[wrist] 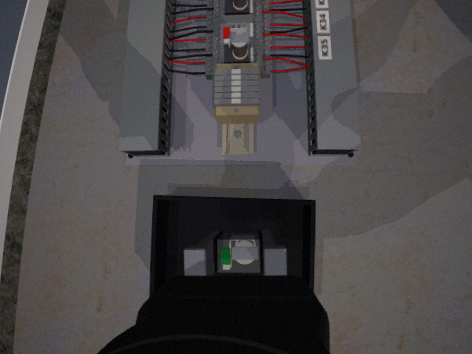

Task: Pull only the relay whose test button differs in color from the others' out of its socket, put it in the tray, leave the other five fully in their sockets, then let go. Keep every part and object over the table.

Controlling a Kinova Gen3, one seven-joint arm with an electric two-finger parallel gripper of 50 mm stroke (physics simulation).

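Frame: origin at the arm's base, x ahead, y left, z up, level; centimetres.
Where they show: gripper, fingertip midpoint: (240, 244).
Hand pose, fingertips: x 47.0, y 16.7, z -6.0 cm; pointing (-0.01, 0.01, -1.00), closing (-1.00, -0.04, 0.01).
After its pixels a point has its place.
My gripper (240, 244) @[x 47.0, y 16.7, z -6.0 cm] is shut on a relay with a green test button (237, 253) @[x 47.1, y 16.6, z -2.7 cm], which sits between the two fingertips. Relay and fingertips are over or inside the black tray (309, 240) @[x 40.4, y 17.2, z -11.2 cm]; whether the relay touches the tray floor cannot be told. A relay with a red test button (238, 41) @[x 47.5, y -1.2, z -7.6 cm] sits in its socket on the rail near the top, beside the label K35. Part of another relay (239, 4) @[x 47.5, y -7.1, z -9.7 cm] shows at the top edge. The other sockets are outside the view.
Grey wire ducts (145, 100) @[x 57.1, y 3.3, z -10.1 cm] (334, 110) @[x 38.0, y 4.5, z -10.1 cm] run along both sides of the rail (238, 142) @[x 47.6, y 6.9, z -14.0 cm]. Grey terminal blocks (225, 90) @[x 48.8, y 2.6, z -9.8 cm] stand at the rail's near end. Red and black wires join sockets and ducts. The table's edge (12, 90) is at the left.
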